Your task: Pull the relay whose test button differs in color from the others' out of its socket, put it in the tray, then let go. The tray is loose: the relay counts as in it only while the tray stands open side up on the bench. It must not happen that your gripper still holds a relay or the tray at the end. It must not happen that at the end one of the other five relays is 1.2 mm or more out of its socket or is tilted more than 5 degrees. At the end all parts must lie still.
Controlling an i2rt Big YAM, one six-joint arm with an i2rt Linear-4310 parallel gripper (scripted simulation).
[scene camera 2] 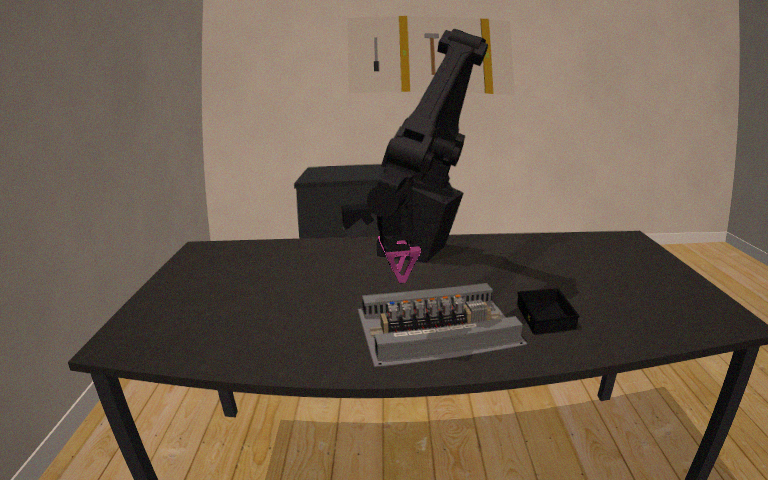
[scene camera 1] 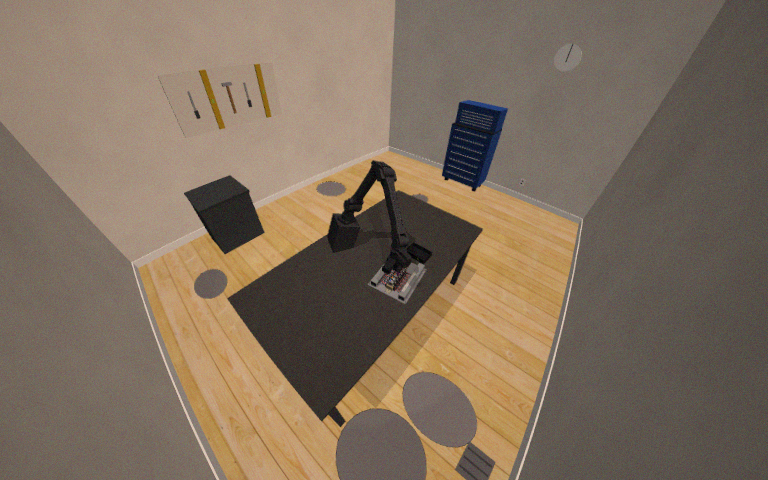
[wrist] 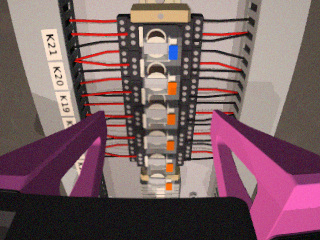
Labels:
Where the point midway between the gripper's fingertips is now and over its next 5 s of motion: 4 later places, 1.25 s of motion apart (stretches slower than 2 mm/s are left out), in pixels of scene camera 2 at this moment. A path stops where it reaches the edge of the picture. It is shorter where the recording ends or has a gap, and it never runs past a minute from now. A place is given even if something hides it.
My gripper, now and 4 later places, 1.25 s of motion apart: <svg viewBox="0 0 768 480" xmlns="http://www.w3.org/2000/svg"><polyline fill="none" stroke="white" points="399,277 439,273 390,283 392,285 392,302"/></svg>

